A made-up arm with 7 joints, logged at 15 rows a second.
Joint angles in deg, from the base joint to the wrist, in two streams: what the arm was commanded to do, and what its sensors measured. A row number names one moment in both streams.
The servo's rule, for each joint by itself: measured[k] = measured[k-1] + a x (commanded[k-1-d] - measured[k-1]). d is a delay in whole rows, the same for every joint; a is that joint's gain. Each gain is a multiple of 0.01, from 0.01 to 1. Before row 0 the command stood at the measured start. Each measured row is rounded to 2 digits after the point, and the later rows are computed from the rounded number. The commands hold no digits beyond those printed.
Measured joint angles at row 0:
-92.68 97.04 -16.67 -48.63 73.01 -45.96 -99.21
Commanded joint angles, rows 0 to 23:
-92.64 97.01 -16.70 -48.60 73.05 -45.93 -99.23
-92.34 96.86 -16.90 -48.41 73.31 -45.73 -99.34
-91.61 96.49 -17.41 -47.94 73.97 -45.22 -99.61
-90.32 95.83 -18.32 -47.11 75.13 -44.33 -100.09
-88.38 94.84 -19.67 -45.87 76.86 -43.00 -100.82
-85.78 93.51 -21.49 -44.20 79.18 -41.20 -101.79
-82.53 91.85 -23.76 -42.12 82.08 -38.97 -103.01
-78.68 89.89 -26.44 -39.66 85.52 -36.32 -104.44
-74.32 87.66 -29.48 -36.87 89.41 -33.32 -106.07
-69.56 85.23 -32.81 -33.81 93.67 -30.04 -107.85
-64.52 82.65 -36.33 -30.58 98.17 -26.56 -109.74
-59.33 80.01 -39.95 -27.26 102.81 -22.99 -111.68
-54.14 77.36 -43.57 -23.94 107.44 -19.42 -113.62
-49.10 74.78 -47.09 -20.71 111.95 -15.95 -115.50
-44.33 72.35 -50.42 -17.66 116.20 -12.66 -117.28
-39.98 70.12 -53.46 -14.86 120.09 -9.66 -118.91
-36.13 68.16 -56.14 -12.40 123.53 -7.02 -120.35
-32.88 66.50 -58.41 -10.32 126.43 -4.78 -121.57
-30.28 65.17 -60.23 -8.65 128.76 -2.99 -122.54
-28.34 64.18 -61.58 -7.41 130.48 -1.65 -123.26
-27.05 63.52 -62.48 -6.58 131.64 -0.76 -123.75
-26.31 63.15 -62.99 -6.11 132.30 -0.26 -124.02
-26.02 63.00 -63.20 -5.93 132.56 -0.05 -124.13
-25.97 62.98 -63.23 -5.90 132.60 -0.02 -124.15
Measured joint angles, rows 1 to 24:
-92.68 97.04 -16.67 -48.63 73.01 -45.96 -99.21
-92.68 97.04 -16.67 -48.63 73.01 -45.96 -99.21
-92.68 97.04 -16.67 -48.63 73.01 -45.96 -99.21
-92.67 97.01 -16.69 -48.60 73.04 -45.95 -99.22
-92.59 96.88 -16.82 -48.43 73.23 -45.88 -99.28
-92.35 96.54 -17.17 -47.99 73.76 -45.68 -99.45
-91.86 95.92 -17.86 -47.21 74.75 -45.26 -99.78
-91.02 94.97 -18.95 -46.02 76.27 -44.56 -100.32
-89.76 93.69 -20.47 -44.40 78.37 -43.52 -101.08
-88.02 92.07 -22.44 -42.37 81.04 -42.11 -102.08
-85.78 90.15 -24.84 -39.96 84.27 -40.32 -103.31
-83.03 87.96 -27.62 -37.21 87.97 -38.15 -104.75
-79.80 85.56 -30.73 -34.18 92.07 -35.64 -106.36
-76.13 83.00 -34.09 -30.98 96.46 -32.83 -108.12
-72.10 80.37 -37.61 -27.67 101.03 -29.78 -109.97
-67.79 77.72 -41.19 -24.35 105.65 -26.57 -111.87
-63.30 75.13 -44.73 -21.11 110.19 -23.28 -113.76
-58.75 72.68 -48.14 -18.04 114.52 -19.99 -115.59
-54.25 70.43 -51.33 -15.21 118.53 -16.79 -117.32
-49.90 68.43 -54.22 -12.71 122.13 -13.76 -118.90
-45.82 66.73 -56.73 -10.58 125.23 -10.98 -120.29
-42.09 65.36 -58.83 -8.86 127.77 -8.50 -121.46
-38.79 64.32 -60.48 -7.57 129.72 -6.38 -122.40
-35.97 63.62 -61.68 -6.69 131.10 -4.64 -123.10
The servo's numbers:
d 3
a 0.24 0.88 0.60 0.89 0.72 0.31 0.52

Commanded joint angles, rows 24 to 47:
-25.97 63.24 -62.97 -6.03 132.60 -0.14 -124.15
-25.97 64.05 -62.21 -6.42 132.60 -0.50 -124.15
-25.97 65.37 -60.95 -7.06 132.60 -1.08 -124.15
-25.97 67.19 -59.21 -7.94 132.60 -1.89 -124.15
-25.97 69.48 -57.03 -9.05 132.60 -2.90 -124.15
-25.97 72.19 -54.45 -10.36 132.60 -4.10 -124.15
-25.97 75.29 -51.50 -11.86 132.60 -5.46 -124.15
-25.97 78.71 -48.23 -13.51 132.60 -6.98 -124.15
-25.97 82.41 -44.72 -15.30 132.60 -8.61 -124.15
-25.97 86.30 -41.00 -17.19 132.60 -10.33 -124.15
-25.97 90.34 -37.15 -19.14 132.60 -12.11 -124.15
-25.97 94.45 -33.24 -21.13 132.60 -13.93 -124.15
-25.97 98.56 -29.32 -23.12 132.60 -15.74 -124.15
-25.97 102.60 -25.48 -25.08 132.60 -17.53 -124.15
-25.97 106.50 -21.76 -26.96 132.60 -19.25 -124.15
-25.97 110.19 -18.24 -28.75 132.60 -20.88 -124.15
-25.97 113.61 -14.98 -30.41 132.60 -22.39 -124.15
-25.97 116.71 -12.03 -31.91 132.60 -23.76 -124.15
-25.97 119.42 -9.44 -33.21 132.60 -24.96 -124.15
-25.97 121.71 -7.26 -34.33 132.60 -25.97 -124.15
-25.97 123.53 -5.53 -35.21 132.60 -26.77 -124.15
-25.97 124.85 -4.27 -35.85 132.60 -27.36 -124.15
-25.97 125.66 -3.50 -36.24 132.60 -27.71 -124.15
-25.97 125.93 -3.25 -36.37 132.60 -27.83 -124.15
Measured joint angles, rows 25 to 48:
-33.65 63.21 -62.47 -6.17 131.96 -3.28 -123.58
-31.82 63.03 -62.91 -5.96 132.39 -2.28 -123.87
-30.42 62.99 -63.10 -5.91 132.54 -1.58 -124.02
-29.35 63.21 -63.02 -6.02 132.58 -1.13 -124.09
-28.54 63.95 -62.53 -6.38 132.59 -0.93 -124.12
-27.92 65.20 -61.58 -6.99 132.60 -0.98 -124.14
-27.45 66.95 -60.16 -7.84 132.60 -1.26 -124.15
-27.09 69.18 -58.28 -8.92 132.60 -1.77 -124.15
-26.82 71.83 -55.98 -10.20 132.60 -2.49 -124.15
-26.62 74.87 -53.29 -11.68 132.60 -3.41 -124.15
-26.46 78.25 -50.25 -13.31 132.60 -4.52 -124.15
-26.34 81.91 -46.93 -15.08 132.60 -5.79 -124.15
-26.25 85.77 -43.37 -16.96 132.60 -7.20 -124.15
-26.18 89.79 -39.64 -18.90 132.60 -8.72 -124.15
-26.13 93.89 -35.80 -20.88 132.60 -10.34 -124.15
-26.09 98.00 -31.91 -22.87 132.60 -12.01 -124.15
-26.06 102.05 -28.05 -24.84 132.60 -13.72 -124.15
-26.04 105.97 -24.28 -26.73 132.60 -15.43 -124.15
-26.02 109.68 -20.66 -28.53 132.60 -17.12 -124.15
-26.01 113.14 -17.25 -30.20 132.60 -18.75 -124.15
-26.00 116.28 -14.12 -31.72 132.60 -20.30 -124.15
-25.99 119.04 -11.31 -33.05 132.60 -21.74 -124.15
-25.99 121.39 -8.88 -34.19 132.60 -23.05 -124.15
-25.99 123.27 -6.87 -35.10 132.60 -24.20 -124.15

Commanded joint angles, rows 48 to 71:
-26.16 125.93 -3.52 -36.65 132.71 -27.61 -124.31
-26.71 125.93 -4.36 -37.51 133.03 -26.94 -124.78
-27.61 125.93 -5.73 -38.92 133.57 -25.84 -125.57
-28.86 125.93 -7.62 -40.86 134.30 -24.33 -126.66
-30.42 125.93 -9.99 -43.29 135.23 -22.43 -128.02
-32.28 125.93 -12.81 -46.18 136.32 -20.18 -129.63
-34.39 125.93 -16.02 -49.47 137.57 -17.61 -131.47
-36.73 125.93 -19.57 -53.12 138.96 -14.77 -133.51
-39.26 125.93 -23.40 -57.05 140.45 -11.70 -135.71
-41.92 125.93 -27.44 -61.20 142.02 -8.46 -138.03
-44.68 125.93 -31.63 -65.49 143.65 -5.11 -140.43
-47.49 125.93 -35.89 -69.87 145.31 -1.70 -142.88
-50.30 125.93 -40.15 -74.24 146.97 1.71 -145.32
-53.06 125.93 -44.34 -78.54 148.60 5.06 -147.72
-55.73 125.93 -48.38 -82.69 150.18 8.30 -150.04
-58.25 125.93 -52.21 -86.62 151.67 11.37 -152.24
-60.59 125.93 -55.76 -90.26 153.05 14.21 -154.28
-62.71 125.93 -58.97 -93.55 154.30 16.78 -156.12
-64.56 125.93 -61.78 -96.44 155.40 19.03 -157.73
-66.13 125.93 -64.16 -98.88 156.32 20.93 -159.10
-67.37 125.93 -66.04 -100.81 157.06 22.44 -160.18
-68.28 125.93 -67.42 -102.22 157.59 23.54 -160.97
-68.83 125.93 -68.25 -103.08 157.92 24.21 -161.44
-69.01 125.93 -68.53 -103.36 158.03 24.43 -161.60
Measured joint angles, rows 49 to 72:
-25.99 124.66 -5.31 -35.77 132.60 -25.18 -124.15
-25.99 125.54 -4.22 -36.19 132.60 -25.96 -124.15
-25.99 125.88 -3.64 -36.35 132.60 -26.54 -124.15
-26.03 125.92 -3.57 -36.62 132.68 -26.87 -124.23
-26.19 125.93 -4.04 -37.41 132.93 -26.89 -124.52
-26.53 125.93 -5.05 -38.75 133.39 -26.56 -125.07
-27.09 125.93 -6.59 -40.63 134.05 -25.87 -125.90
-27.89 125.93 -8.63 -43.00 134.90 -24.80 -127.00
-28.94 125.93 -11.14 -45.83 135.92 -23.37 -128.37
-30.25 125.93 -14.07 -49.07 137.11 -21.58 -129.98
-31.81 125.93 -17.37 -52.67 138.44 -19.47 -131.82
-33.60 125.93 -20.99 -56.57 139.89 -17.06 -133.84
-35.60 125.93 -24.86 -60.69 141.42 -14.39 -136.02
-37.78 125.93 -28.92 -64.96 143.03 -11.51 -138.31
-40.11 125.93 -33.10 -69.33 144.67 -8.47 -140.69
-42.56 125.93 -37.33 -73.70 146.33 -5.31 -143.10
-45.08 125.93 -41.54 -78.01 147.96 -2.10 -145.50
-47.64 125.93 -45.64 -82.18 149.56 1.12 -147.86
-50.19 125.93 -49.58 -86.13 151.08 4.30 -150.14
-52.69 125.93 -53.29 -89.81 152.50 7.37 -152.29
-55.09 125.93 -56.70 -93.14 153.80 10.29 -154.28
-57.36 125.93 -59.75 -96.08 154.95 13.00 -156.07
-59.46 125.93 -62.40 -98.57 155.94 15.46 -157.65
-61.36 125.93 -64.58 -100.56 156.75 17.62 -158.97

